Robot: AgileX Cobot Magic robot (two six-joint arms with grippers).
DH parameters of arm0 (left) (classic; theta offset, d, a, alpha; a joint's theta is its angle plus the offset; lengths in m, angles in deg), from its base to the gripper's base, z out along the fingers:
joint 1: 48.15 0.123 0 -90
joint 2: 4.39 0 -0.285 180
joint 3: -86.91 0 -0.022 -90
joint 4: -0.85 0.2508 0 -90
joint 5: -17.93 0 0.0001 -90
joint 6: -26.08 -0.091 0 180
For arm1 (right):
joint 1: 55.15 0.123 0 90
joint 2: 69.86 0 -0.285 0
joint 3: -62.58 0 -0.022 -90
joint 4: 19.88 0.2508 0 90
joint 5: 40.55 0 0.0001 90
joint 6: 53.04 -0.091 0 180
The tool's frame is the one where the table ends.
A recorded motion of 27 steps. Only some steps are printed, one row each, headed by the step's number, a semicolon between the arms.
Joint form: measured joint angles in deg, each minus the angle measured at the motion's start. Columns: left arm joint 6, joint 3, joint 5, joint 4, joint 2, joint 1; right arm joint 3, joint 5, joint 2, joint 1, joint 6, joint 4.
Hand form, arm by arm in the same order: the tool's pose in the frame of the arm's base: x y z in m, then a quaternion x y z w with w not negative. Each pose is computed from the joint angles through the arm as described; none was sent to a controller.
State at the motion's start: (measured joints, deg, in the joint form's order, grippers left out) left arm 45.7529 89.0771 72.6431 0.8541 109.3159 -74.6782; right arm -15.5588 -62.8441 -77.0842 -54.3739 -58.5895 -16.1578
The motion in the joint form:
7: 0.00 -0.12 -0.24 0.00 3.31 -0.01; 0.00 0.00 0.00 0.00 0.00 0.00
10: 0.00 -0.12 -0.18 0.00 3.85 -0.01; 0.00 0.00 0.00 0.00 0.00 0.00
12: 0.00 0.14 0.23 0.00 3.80 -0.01; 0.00 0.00 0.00 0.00 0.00 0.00
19: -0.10 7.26 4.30 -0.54 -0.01 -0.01; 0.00 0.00 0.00 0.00 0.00 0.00
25: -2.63 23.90 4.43 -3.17 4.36 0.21; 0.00 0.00 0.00 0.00 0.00 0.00
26: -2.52 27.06 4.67 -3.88 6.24 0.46; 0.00 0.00 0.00 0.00 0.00 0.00
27: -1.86 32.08 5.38 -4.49 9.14 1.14; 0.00 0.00 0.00 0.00 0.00 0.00
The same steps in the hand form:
7: 0.3424 -0.1710 0.2015 0.05964 0.99397 -0.03608 0.08464; 0.0521 0.0030 0.1734 0.05057 0.80542 0.06018 0.58747
10: 0.3429 -0.1713 0.1979 0.05967 0.99444 -0.03403 0.07984; 0.0521 0.0030 0.1734 0.05057 0.80542 0.06018 0.58747
12: 0.3430 -0.1713 0.1992 0.05967 0.99451 -0.03369 0.07904; 0.0521 0.0030 0.1734 0.05057 0.80542 0.06018 0.58747
19: 0.3478 -0.1745 0.2563 0.05830 0.98765 -0.06090 0.13207; 0.0521 0.0030 0.1734 0.05057 0.80542 0.06018 0.58747
25: 0.3829 -0.1942 0.3081 0.07049 0.96555 -0.11664 0.22168; 0.0521 0.0030 0.1734 0.05057 0.80542 0.06018 0.58747
26: 0.3917 -0.1975 0.3100 0.06594 0.96339 -0.12522 0.22770; 0.0521 0.0030 0.1734 0.05057 0.80542 0.06018 0.58747
27: 0.4057 -0.1994 0.3130 0.05395 0.96071 -0.13453 0.23672; 0.0521 0.0030 0.1734 0.05057 0.80542 0.06018 0.58747

